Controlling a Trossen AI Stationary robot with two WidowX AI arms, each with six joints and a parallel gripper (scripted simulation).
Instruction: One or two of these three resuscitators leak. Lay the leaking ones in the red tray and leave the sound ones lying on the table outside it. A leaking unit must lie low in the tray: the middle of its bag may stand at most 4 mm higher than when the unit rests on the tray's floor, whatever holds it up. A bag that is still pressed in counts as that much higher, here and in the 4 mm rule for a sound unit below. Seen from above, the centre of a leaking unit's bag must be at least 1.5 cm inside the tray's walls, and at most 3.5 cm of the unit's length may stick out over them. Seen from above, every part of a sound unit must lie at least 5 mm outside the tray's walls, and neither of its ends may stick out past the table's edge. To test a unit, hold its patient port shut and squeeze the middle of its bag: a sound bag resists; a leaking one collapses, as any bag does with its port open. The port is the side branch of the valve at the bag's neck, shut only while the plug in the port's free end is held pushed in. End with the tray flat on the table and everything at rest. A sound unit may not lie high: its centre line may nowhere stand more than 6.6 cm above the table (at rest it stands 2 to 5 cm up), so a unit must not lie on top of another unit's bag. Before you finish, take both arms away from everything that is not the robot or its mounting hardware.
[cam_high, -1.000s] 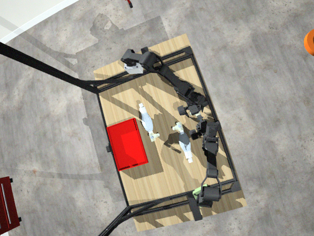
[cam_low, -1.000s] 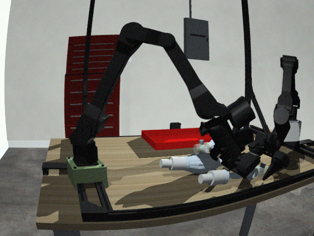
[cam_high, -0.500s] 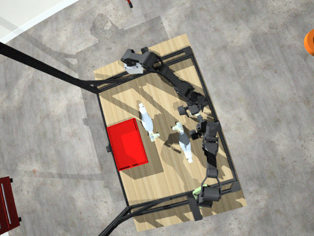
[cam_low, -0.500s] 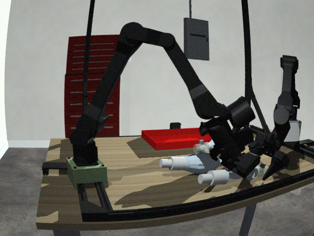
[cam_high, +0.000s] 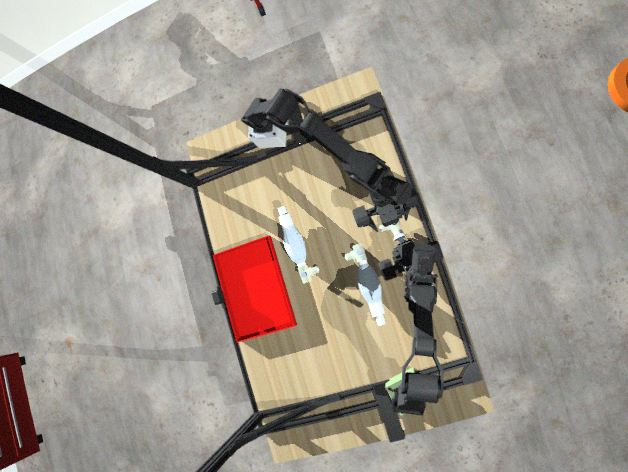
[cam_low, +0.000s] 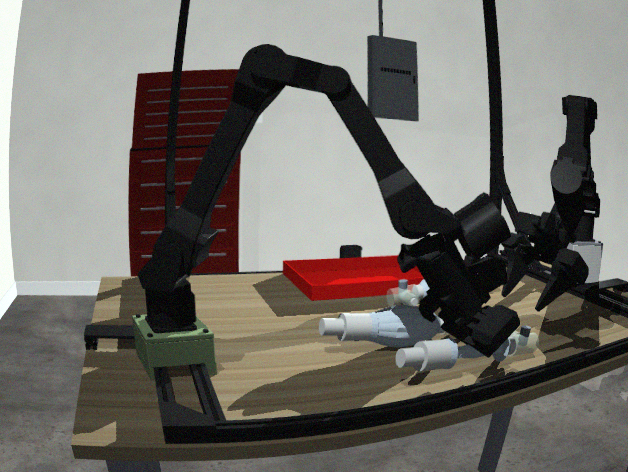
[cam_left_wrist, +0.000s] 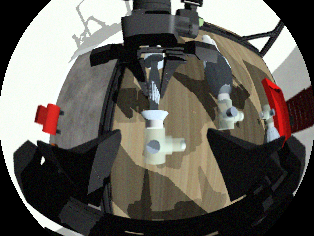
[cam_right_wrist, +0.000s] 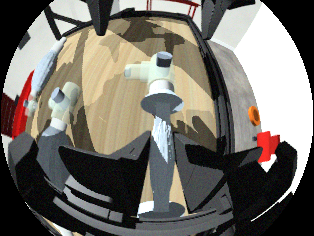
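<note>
Right now the red tray is 510 mm behind my right hand, 130 mm to the left of it and 40 mm below it.
</note>
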